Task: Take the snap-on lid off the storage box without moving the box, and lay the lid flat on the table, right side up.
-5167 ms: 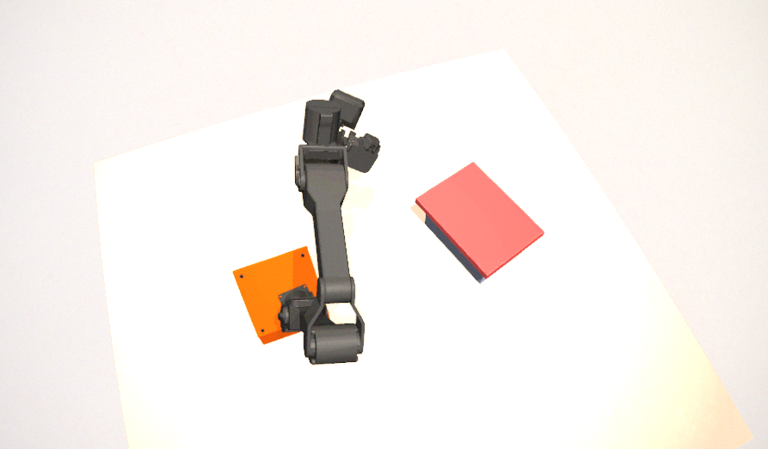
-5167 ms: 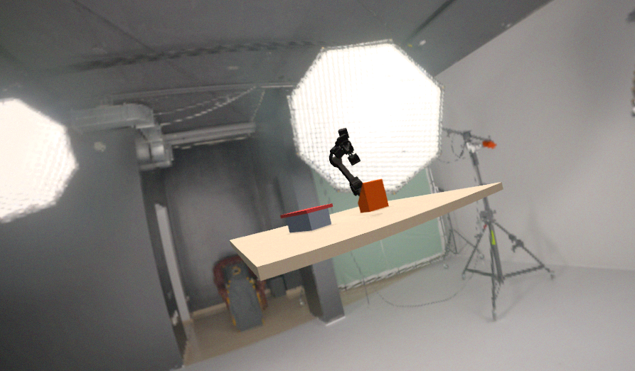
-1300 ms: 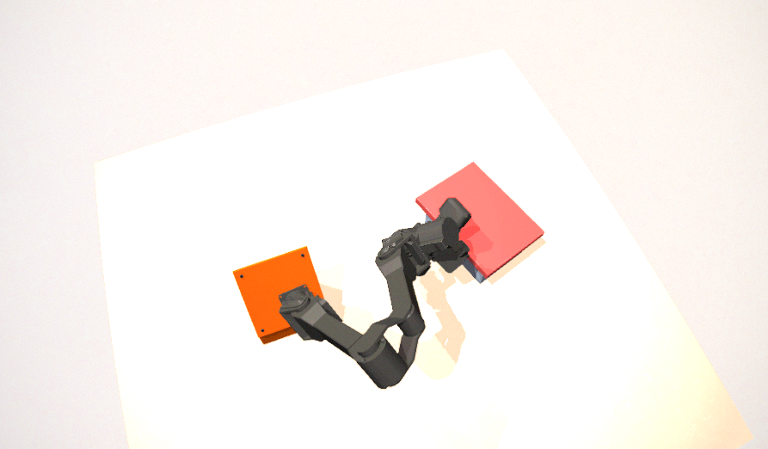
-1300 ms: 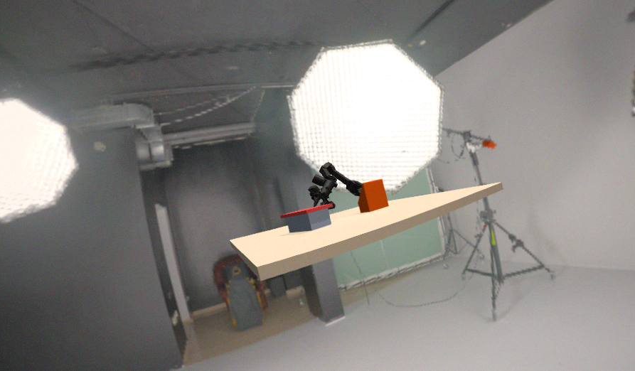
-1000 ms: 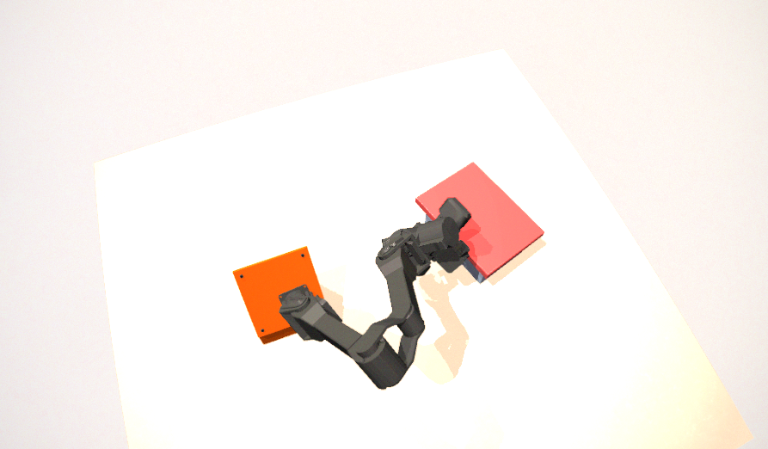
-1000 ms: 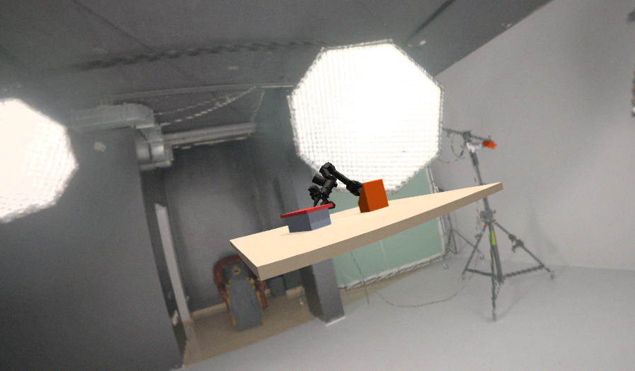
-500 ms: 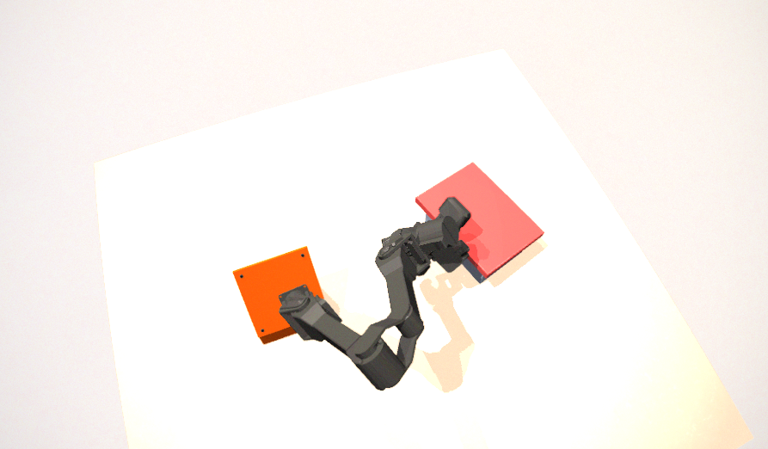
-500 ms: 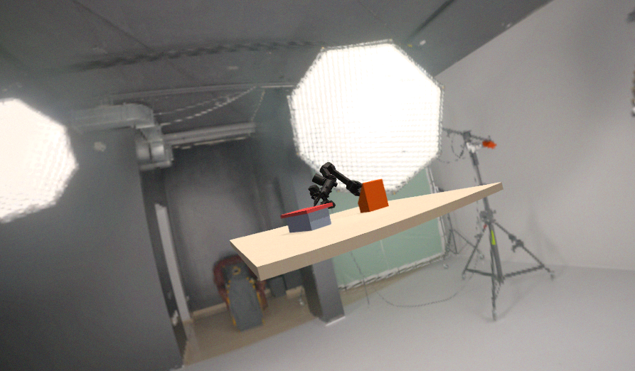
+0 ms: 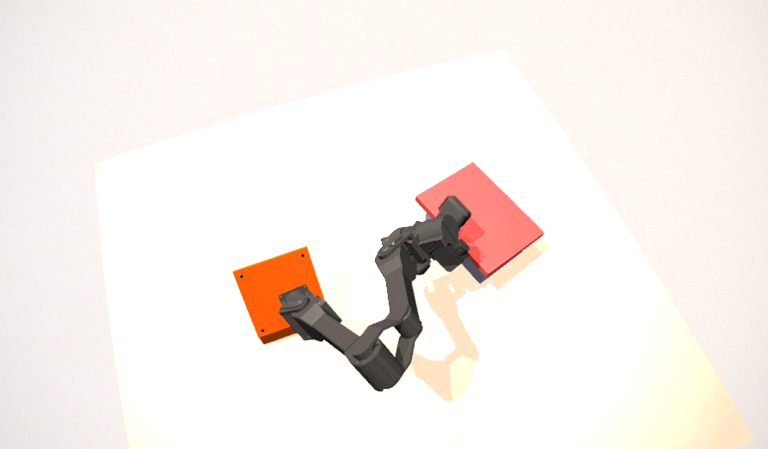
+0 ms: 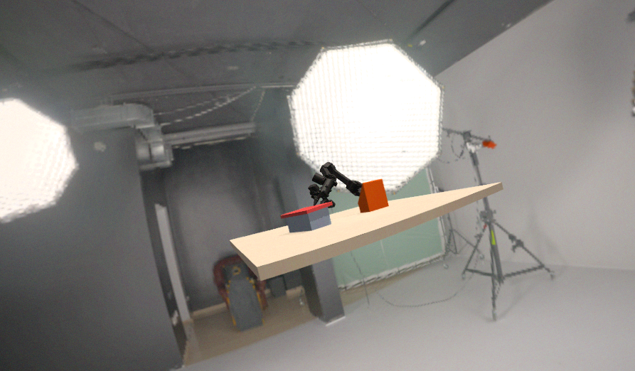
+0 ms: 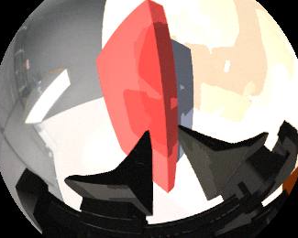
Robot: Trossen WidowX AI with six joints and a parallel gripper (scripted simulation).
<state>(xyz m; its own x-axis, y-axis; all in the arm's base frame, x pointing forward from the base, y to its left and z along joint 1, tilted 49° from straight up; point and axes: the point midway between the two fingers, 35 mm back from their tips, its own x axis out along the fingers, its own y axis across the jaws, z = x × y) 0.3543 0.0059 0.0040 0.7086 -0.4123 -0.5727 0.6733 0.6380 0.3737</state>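
Right now the lid is 70 mm ahead of my gripper tip and 20 mm to the left of it. From my gripper tip the other things lie so: storage box (70 mm ahead, 50 mm below, 20 mm to the left).
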